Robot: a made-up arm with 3 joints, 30 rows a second.
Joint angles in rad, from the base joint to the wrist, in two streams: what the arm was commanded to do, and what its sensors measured. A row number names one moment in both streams.
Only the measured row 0 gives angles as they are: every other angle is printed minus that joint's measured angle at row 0.
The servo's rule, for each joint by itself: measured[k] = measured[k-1] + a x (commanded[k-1-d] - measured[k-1]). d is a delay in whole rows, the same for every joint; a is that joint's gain. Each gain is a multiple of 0.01, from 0.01 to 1. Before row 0 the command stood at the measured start. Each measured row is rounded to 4 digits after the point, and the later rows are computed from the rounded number. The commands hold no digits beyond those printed.
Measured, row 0:
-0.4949, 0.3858, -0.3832
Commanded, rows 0 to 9:
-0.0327, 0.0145, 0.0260
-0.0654, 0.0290, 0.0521
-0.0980, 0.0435, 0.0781
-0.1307, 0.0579, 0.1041
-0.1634, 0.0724, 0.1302
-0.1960, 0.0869, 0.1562
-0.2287, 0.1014, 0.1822
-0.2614, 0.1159, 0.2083
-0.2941, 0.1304, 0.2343
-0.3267, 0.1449, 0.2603
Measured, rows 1 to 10:
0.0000, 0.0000, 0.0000
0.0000, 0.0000, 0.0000
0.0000, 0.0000, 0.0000
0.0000, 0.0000, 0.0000
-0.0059, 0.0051, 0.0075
-0.0166, 0.0135, 0.0204
-0.0313, 0.0240, 0.0371
-0.0492, 0.0359, 0.0565
-0.0698, 0.0487, 0.0779
-0.0925, 0.0621, 0.1006
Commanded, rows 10 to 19:
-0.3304, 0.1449, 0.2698
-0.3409, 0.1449, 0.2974
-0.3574, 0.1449, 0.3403
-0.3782, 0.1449, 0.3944
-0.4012, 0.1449, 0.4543
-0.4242, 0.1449, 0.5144
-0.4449, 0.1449, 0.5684
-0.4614, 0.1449, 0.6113
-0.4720, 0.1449, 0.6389
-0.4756, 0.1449, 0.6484
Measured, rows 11 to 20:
-0.1170, 0.0759, 0.1243
-0.1430, 0.0899, 0.1487
-0.1702, 0.1041, 0.1735
-0.1984, 0.1184, 0.1987
-0.2222, 0.1277, 0.2193
-0.2436, 0.1337, 0.2419
-0.2641, 0.1376, 0.2704
-0.2846, 0.1402, 0.3064
-0.3056, 0.1418, 0.3493
-0.3269, 0.1429, 0.3972

